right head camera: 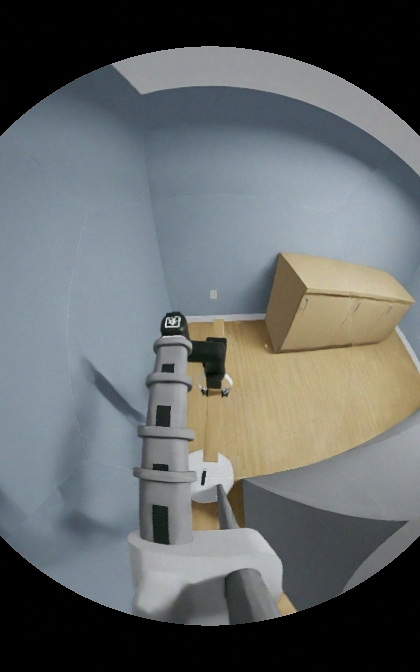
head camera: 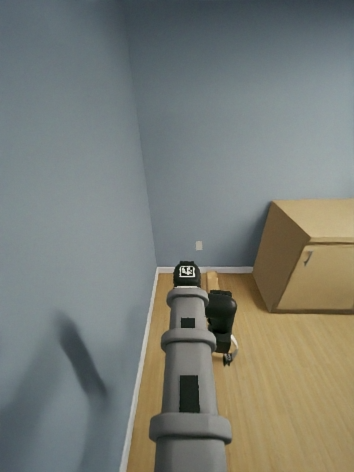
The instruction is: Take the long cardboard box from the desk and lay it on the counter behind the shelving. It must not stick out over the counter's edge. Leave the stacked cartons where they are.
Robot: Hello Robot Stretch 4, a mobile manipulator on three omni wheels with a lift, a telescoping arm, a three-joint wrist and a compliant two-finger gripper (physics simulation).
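The long cardboard box is a narrow tan strip. It runs lengthwise under the wrist, from near the far wall back to over the round white base. My gripper is shut on it around the middle, with one fingertip at each side, and points down toward the camera side. In the head camera view the arm hides one finger and most of the box. A tan counter with doors stands against the far wall, to the right of the gripper and box. The desk and stacked cartons do not show.
A blue wall runs close along the left of the arm. A white skirting board lines its foot. A large grey surface stands at the lower right, beside the mast.
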